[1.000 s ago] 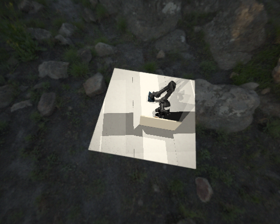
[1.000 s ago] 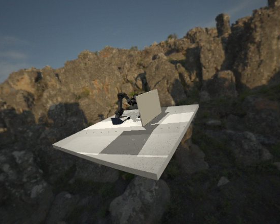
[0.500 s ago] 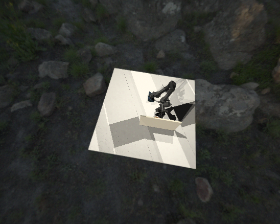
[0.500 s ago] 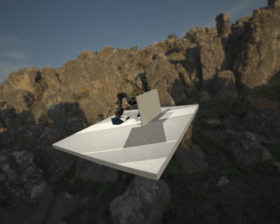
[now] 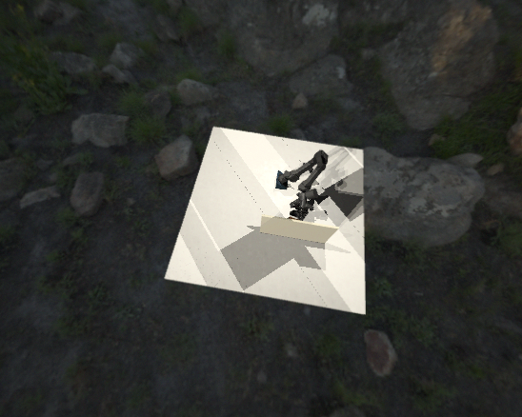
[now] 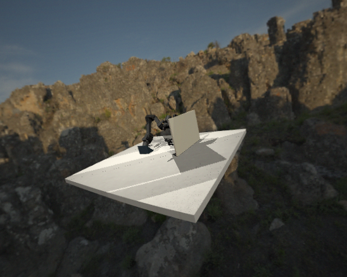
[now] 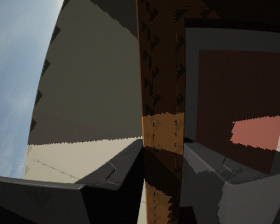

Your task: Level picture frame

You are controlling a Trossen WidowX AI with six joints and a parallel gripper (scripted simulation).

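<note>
The brown wooden picture frame lies 1 cm ahead of my gripper tip, 2 cm to the right of it and 5 cm below it. Round my gripper tip: wall panel: 2 cm ahead, 1 cm to the right, 6 cm below.
</note>
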